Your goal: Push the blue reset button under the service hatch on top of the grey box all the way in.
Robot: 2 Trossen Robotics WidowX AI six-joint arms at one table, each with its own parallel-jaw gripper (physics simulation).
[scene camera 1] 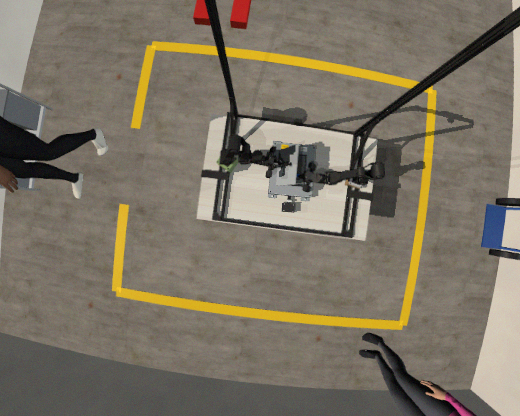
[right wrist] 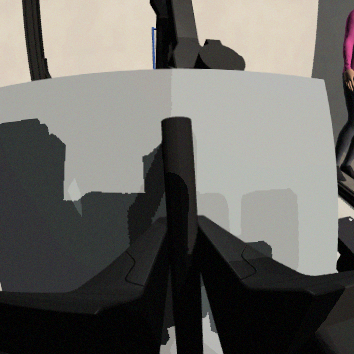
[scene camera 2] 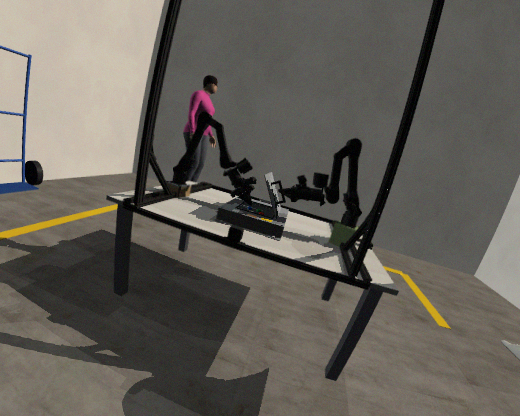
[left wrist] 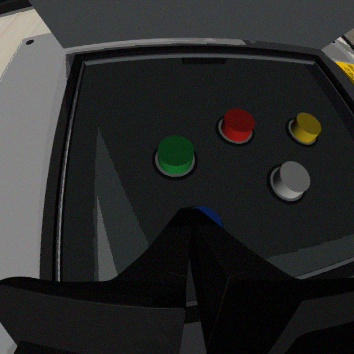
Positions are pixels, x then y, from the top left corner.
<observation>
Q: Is my left gripper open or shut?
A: Shut.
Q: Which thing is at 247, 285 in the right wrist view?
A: My right gripper.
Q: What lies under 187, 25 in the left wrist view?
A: A service hatch.
</observation>
